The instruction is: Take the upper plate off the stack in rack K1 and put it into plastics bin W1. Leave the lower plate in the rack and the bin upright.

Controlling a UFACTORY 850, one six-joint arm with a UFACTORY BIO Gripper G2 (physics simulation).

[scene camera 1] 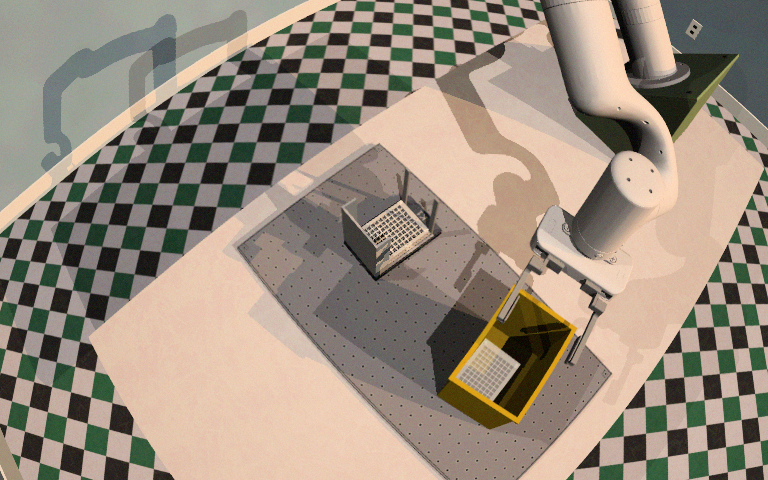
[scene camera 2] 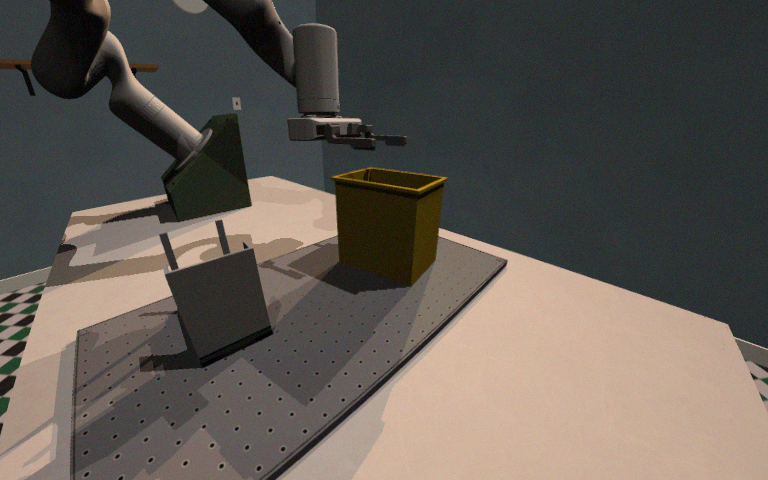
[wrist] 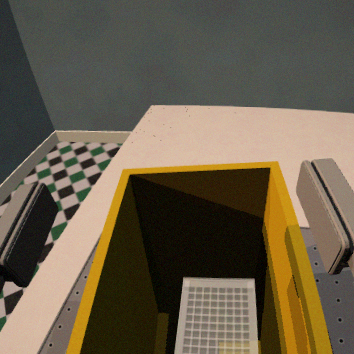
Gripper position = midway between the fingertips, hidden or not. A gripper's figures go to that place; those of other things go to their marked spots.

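A gridded plate [scene camera 1: 488, 370] sits 0.90 m from the lens, while the gripper [scene camera 1: 535, 343] is 0.69 m from the lens.
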